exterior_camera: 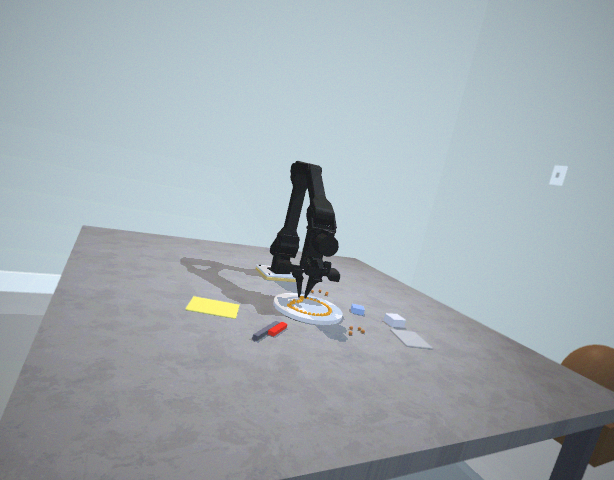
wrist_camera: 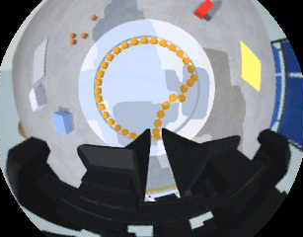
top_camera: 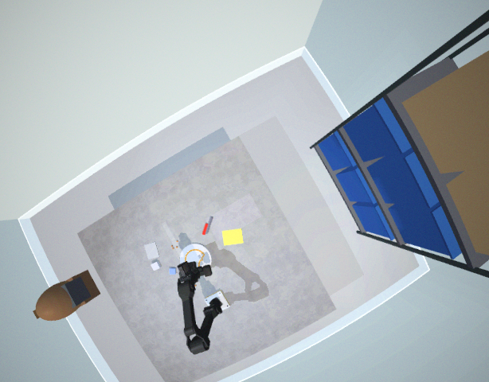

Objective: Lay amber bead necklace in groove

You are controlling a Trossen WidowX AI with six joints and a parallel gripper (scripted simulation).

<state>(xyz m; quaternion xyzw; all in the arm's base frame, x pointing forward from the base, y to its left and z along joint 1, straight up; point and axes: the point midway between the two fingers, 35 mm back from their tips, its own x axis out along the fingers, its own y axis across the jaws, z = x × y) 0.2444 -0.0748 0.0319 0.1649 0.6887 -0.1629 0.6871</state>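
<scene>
Now: gripper tip 5 cm short of the round white bead board, 1 cm to the left of it and 1 cm above it. Round my gripper tip: white block (22 cm to the left, 18 cm ahead); blue block (15 cm to the left, 9 cm ahead, 1 cm below); grey tool (20 cm to the right, 16 cm ahead, 1 cm below).
</scene>
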